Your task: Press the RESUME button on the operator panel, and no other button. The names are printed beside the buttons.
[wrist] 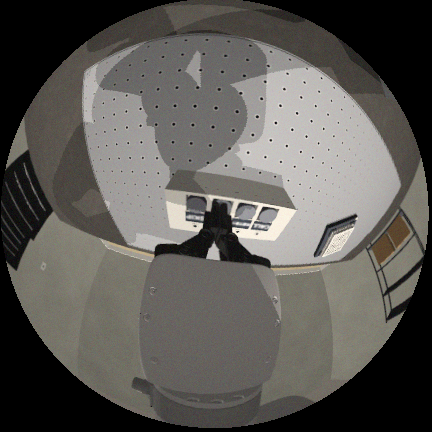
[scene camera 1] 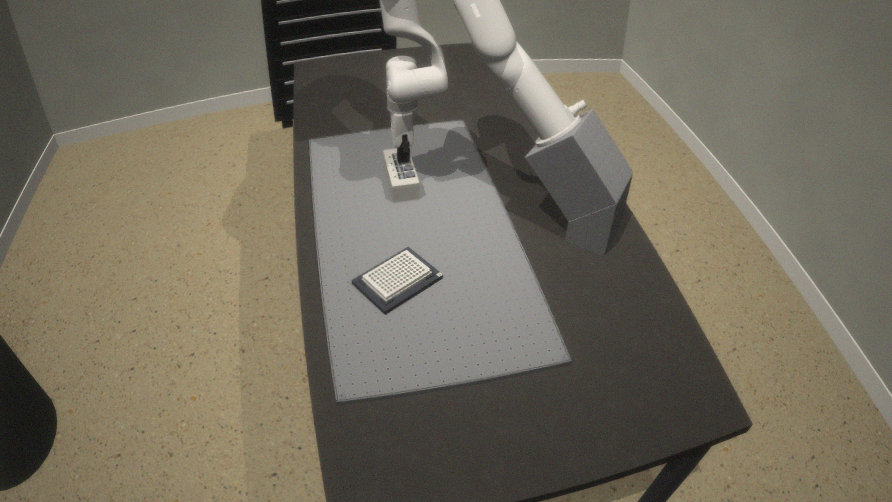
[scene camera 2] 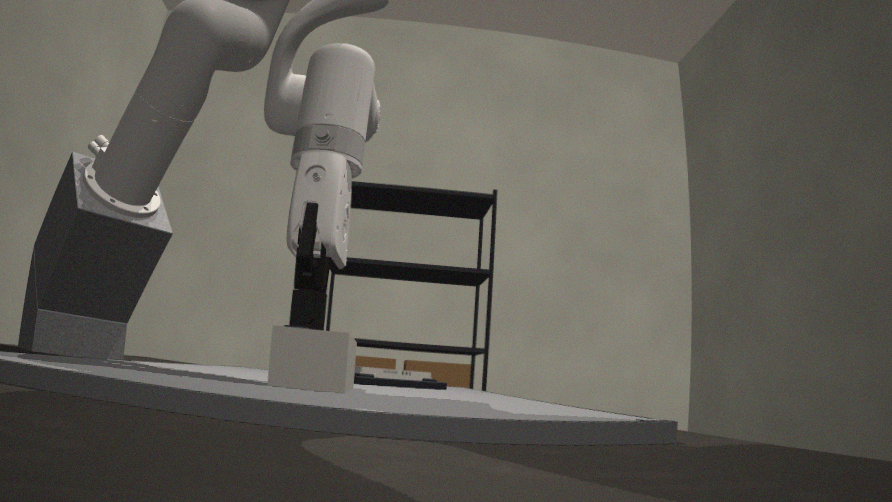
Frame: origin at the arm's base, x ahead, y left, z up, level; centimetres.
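Where they show: gripper, fingertip midpoint: [wrist: 217,210] [scene camera 1: 403,161]; arm's base, origin of the base link: [scene camera 1: 559,132] [scene camera 2: 121,191].
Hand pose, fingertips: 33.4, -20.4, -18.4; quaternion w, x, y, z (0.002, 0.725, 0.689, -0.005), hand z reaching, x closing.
Note:
Each offset is from my fingertips to the top centre of the thing, as dx, dy, dz. Level surfaces: height alone.
The operator panel {+1.2, +1.9, +0.3} [scene camera 1: 404,192] [scene camera 2: 308,359] [wrist: 176,212] is a cream box with four round grey buttons in a row and dark name labels beside them. My gripper [scene camera 1: 403,159] [scene camera 2: 307,323] [wrist: 217,210] is shut and empty, pointing down at the panel. In the wrist view its fingertips are over the second button from the left [wrist: 224,204] and cover most of it and its label. The leftmost button {-0.6, -2.6, +0.3} [wrist: 196,204] and the two to the right [wrist: 246,211] [wrist: 269,214] show. The name RESUME cannot be read on the visible labels. Whether the fingertips touch the button is hidden.
The panel stands on a grey perforated board [scene camera 1: 449,324] [scene camera 2: 530,430] [wrist: 320,150] on the dark table {dz -6.6} [scene camera 1: 624,374]. A white well plate {+8.0, +37.1, -2.7} [scene camera 1: 396,274] [wrist: 338,242] lies on a dark base farther along the board. The arm's grey pedestal [scene camera 1: 580,174] [scene camera 2: 106,268] stands beside the board.

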